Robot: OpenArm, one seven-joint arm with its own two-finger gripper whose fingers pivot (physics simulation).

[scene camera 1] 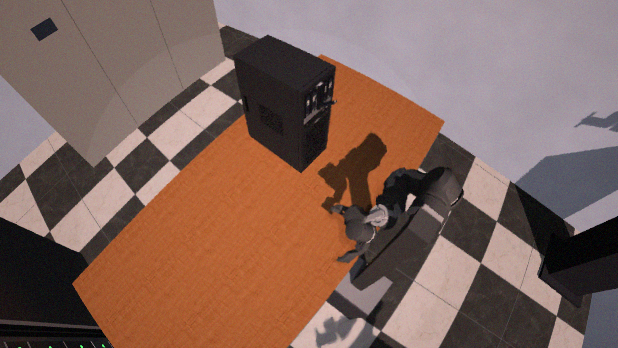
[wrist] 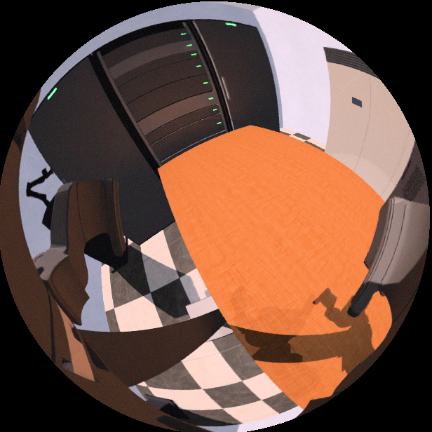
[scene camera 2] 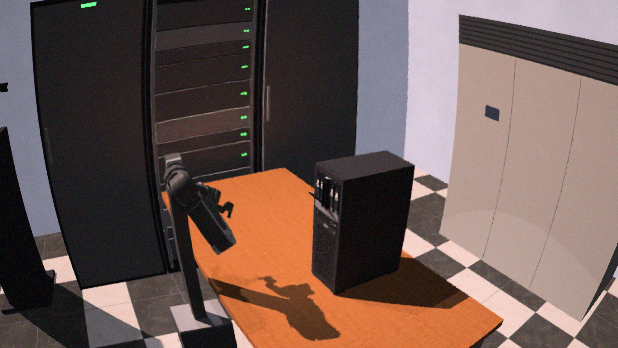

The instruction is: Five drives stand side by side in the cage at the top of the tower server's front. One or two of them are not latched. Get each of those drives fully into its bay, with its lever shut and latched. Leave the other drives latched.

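The black tower server (scene camera 1: pixel 272 95) (scene camera 2: pixel 375 225) stands upright on the table. Its drive cage (scene camera 1: pixel 318 95) (scene camera 2: pixel 327 191) is at the top of its front, with pale marks on several drives. One dark lever (scene camera 1: pixel 331 102) (scene camera 2: pixel 315 195) sticks out from the lower part of the cage; which drive it belongs to is too small to tell. The other levers look flat, but their latches cannot be made out. My gripper (scene camera 1: pixel 338 233) (wrist: pixel 218 240) is open and empty, over the table's edge near the arm and well away from the tower. The drives do not show in the wrist view.
The orange table (scene camera 1: pixel 200 240) (scene camera 2: pixel 270 225) (wrist: pixel 280 215) lies between the arm and the tower. The arm's post (scene camera 2: pixel 192 270) stands at the table's edge. Rack cabinets (scene camera 2: pixel 100 150) (wrist: pixel 90 150) and a beige cabinet (scene camera 1: pixel 115 65) (scene camera 2: pixel 545 175) stand beyond the table.
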